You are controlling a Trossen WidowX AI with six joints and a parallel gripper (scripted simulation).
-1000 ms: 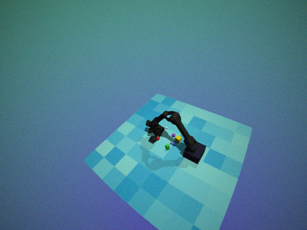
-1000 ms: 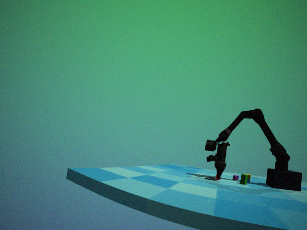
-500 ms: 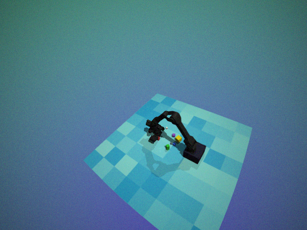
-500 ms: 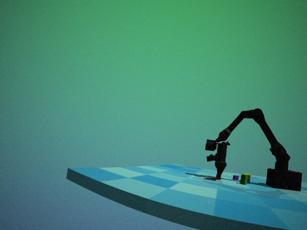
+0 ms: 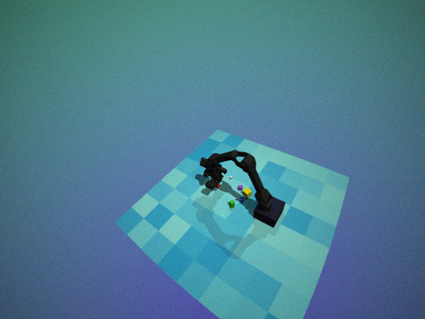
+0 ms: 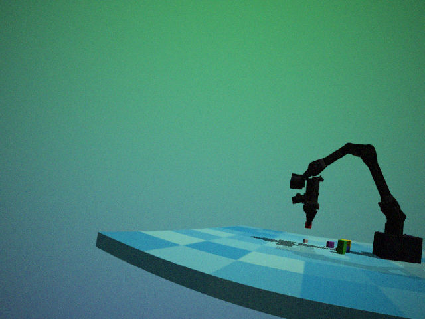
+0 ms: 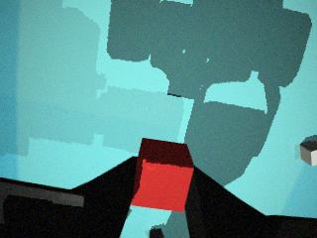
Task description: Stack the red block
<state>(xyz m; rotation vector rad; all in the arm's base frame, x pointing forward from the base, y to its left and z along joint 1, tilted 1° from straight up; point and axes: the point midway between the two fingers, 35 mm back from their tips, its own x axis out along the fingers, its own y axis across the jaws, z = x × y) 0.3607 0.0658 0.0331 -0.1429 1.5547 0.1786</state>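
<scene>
The blue block is 170 mm behind my gripper tip, 60 mm to the right of it and 80 mm below it. The rest, counted from my gripper tip: purple block 100 mm behind, 140 mm to the right, 80 mm below; then red block right at my gripper tip; then small white piece 30 mm ahead, 170 mm to the right, 80 mm below.
</scene>
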